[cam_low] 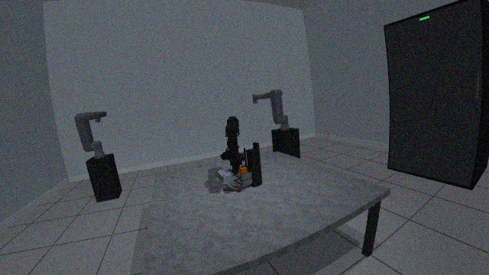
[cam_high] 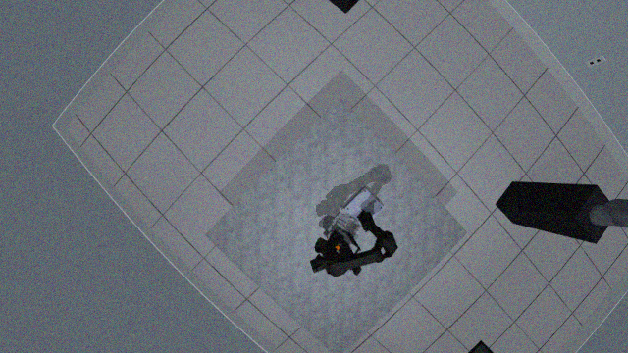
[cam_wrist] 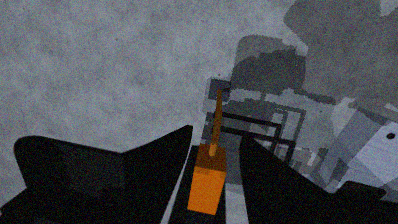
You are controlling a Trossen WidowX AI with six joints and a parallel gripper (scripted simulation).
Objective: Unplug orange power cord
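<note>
My gripper tip is 1 cm past the orange plug, 7 cm to the right of it and 1 cm above it.
</note>
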